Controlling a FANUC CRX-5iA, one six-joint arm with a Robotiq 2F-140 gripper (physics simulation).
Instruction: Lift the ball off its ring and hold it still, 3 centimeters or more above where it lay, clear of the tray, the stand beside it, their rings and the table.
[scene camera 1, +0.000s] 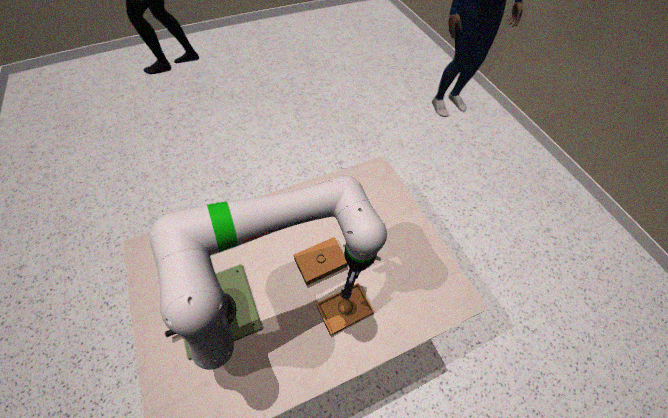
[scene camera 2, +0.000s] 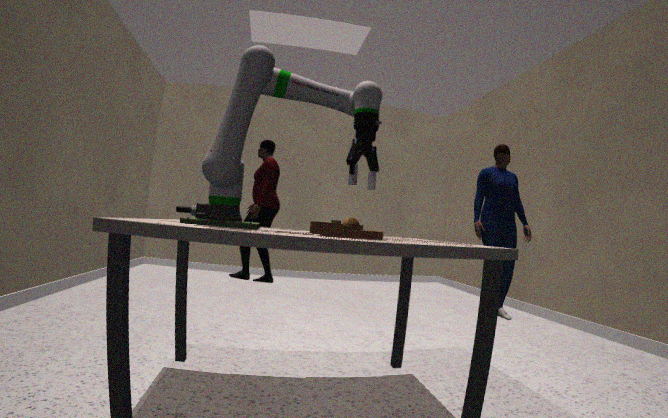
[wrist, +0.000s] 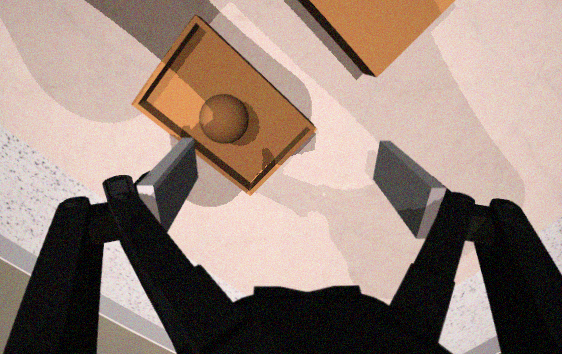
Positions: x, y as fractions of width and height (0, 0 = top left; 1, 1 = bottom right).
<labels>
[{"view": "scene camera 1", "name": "shallow orange tray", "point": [0.50, 0.77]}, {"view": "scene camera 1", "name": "orange stand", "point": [0.49, 0.62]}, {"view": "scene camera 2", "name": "gripper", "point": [0.54, 0.45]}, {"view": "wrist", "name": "gripper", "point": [0.51, 0.45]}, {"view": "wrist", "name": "brownish-orange ball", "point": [0.40, 0.33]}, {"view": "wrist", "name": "shallow orange tray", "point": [0.36, 0.18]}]
</labels>
